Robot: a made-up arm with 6 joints.
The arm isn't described. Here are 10 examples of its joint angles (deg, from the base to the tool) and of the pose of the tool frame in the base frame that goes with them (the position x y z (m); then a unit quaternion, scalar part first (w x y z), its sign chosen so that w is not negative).
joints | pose
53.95 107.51 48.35 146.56 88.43 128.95 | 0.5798 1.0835 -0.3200 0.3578 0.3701 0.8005 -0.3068
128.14 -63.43 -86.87 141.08 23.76 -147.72 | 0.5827 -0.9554 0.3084 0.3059 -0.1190 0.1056 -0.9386
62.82 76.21 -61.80 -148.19 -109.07 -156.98 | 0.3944 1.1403 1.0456 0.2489 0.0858 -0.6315 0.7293
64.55 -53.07 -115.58 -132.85 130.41 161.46 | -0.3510 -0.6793 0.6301 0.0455 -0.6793 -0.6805 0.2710
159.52 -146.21 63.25 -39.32 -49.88 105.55 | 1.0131 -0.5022 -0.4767 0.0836 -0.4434 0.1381 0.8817
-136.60 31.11 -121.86 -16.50 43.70 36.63 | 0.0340 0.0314 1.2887 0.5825 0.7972 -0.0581 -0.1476
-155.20 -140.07 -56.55 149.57 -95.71 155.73 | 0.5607 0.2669 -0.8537 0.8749 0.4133 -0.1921 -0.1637
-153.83 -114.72 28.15 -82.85 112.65 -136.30 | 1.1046 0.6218 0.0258 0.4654 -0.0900 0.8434 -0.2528
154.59 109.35 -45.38 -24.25 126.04 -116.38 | -1.2094 0.5479 0.1593 0.9827 -0.0938 -0.0740 -0.1417
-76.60 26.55 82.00 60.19 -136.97 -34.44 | 0.1226 -0.8554 1.2389 0.2297 0.7296 -0.5022 0.4034
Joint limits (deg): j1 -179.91..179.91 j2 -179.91..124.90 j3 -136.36..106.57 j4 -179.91..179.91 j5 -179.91..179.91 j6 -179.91..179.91
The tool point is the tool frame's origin. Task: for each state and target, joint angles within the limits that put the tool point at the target. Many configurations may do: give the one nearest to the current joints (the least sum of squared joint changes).
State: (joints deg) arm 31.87 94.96 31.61 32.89 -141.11 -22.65
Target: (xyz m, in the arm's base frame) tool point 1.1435 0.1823 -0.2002
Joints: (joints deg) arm 9.34 108.28 44.51 36.33 -148.42 -20.65
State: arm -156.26 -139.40 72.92 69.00 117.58 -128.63
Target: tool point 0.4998 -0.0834 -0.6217
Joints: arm -173.30 -172.90 71.08 70.72 119.07 -128.27
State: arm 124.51 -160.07 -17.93 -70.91 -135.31 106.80
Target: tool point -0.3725 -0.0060 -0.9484
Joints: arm 145.72 -179.91 -28.15 -75.96 -98.14 113.97
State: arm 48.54 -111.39 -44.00 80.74 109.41 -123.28
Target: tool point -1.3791 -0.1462 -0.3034
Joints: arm 12.45 -114.61 -13.36 74.24 53.17 -122.32
